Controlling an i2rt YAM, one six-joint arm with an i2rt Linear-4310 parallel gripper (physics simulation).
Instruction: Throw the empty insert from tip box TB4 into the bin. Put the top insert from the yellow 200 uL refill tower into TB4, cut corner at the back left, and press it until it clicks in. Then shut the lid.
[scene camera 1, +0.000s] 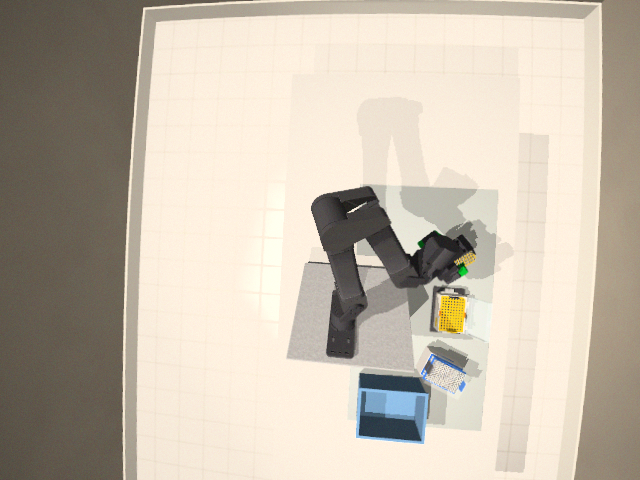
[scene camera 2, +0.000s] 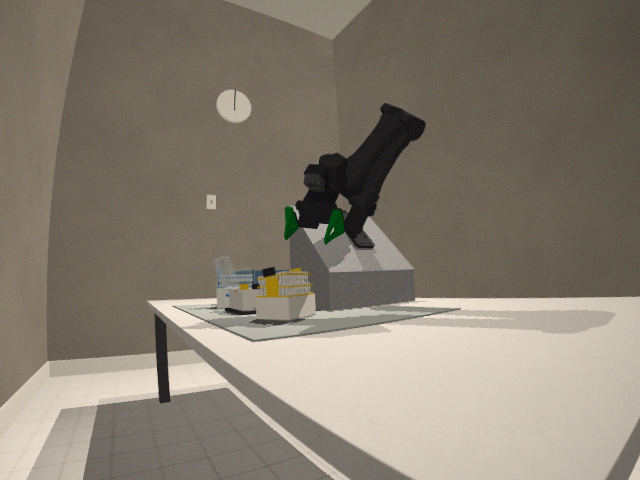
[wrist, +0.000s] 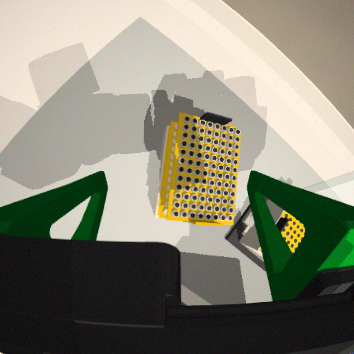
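Observation:
The yellow refill tower (scene camera 1: 466, 257) (scene camera 2: 284, 284) (wrist: 207, 172) stands upright with tip-filled inserts stacked on a white base; a black tab shows at its far edge in the wrist view. My gripper (scene camera 2: 307, 240) (wrist: 176, 178) is open and empty, above the tower, with its fingers on either side of it in the wrist view. Tip box TB4 (scene camera 2: 242, 300) holds a yellow insert (scene camera 1: 452, 313) (wrist: 294, 231) with empty holes. Its clear lid (scene camera 1: 478, 319) stands open. In the wrist view my right finger partly hides TB4. The blue bin (scene camera 1: 392, 392) shows no insert inside.
A box with a blue rim and white tips (scene camera 1: 444, 374) stands between TB4 and the bin. TB4 sits in a dark holder (wrist: 235, 235). The arm's grey sloped pedestal (scene camera 1: 310, 320) (scene camera 2: 372, 286) is beside the pale mat (scene camera 1: 483, 206) (scene camera 2: 336, 320).

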